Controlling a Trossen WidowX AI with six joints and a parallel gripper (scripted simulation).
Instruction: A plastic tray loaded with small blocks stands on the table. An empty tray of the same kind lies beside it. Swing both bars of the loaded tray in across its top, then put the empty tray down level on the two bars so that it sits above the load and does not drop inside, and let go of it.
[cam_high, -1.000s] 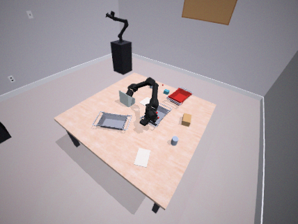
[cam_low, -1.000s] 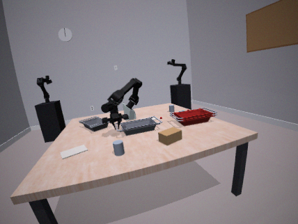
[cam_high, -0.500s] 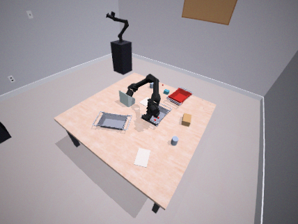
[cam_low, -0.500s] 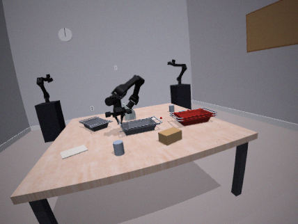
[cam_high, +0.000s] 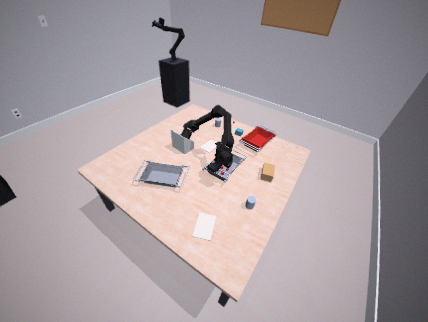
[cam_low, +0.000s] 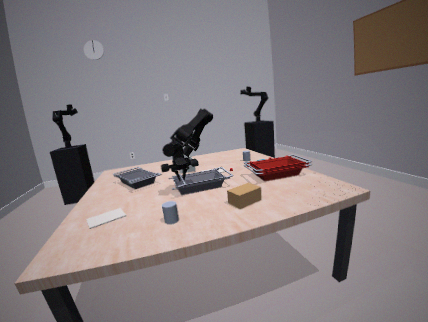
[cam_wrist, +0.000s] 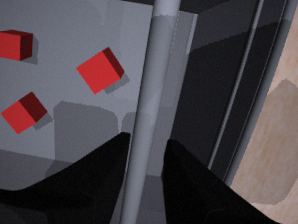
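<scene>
My gripper tip is 27 cm past the grey tray, 26 cm to the left of it and 1 cm above it. Also, from my gripper tip: tan box 28 cm ahead, 22 cm to the left, 2 cm below; then teal block 54 cm to the left, 14 cm behind, 3 cm below.
</scene>
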